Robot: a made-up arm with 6 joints.
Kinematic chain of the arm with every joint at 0, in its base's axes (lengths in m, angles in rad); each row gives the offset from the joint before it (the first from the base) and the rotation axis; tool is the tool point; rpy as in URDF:
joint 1: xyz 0 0 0.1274 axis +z
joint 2: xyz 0 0 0 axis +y
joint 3: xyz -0.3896 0 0.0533 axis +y
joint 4: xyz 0.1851 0 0.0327 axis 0.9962 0 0.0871
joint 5: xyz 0 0 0 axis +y
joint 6: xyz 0.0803 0 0.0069 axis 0.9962 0 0.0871
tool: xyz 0 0 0 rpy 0 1.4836 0
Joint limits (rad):
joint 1: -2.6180..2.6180
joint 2: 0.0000..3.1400
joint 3: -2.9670..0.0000
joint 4: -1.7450..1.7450
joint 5: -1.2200..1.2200
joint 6: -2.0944..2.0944
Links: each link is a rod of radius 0.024 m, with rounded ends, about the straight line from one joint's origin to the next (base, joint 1, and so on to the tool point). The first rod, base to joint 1, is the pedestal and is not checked.
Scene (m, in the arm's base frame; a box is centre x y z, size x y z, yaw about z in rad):
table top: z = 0
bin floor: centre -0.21 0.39 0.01 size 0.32 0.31 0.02 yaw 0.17
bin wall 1: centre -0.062 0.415 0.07 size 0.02 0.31 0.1 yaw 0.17
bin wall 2: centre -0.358 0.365 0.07 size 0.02 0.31 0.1 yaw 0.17
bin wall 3: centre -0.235 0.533 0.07 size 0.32 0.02 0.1 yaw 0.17
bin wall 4: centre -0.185 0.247 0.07 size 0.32 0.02 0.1 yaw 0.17
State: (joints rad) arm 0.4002 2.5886 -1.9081 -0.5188 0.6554 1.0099
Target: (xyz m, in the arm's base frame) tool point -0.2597 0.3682 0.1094
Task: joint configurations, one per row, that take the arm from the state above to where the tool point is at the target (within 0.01 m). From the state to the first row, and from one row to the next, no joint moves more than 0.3 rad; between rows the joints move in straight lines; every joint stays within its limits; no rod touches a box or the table.
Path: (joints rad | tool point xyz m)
1: 0.6663 2.5403 -1.9308 -0.4984 0.7285 0.9364 | 0.4486 0.3200 0.1538
2: 0.9323 2.4920 -1.9535 -0.4779 0.8016 0.8630 | 0.3469 0.4226 0.1830
3: 1.1984 2.4437 -1.9762 -0.4575 0.8747 0.7895 | 0.2220 0.4931 0.2120
4: 1.4644 2.3955 -1.9989 -0.4371 0.9478 0.7160 | 0.0841 0.5263 0.2405
5: 1.7158 2.4189 -1.8117 -0.3809 0.8916 0.8140 | -0.0510 0.5110 0.1907
6: 1.9672 2.4423 -1.6244 -0.3248 0.8354 0.9119 | -0.1697 0.4550 0.1464
7: 2.2185 2.4657 -1.4372 -0.2686 0.7793 1.0099 | -0.2597 0.3682 0.1094

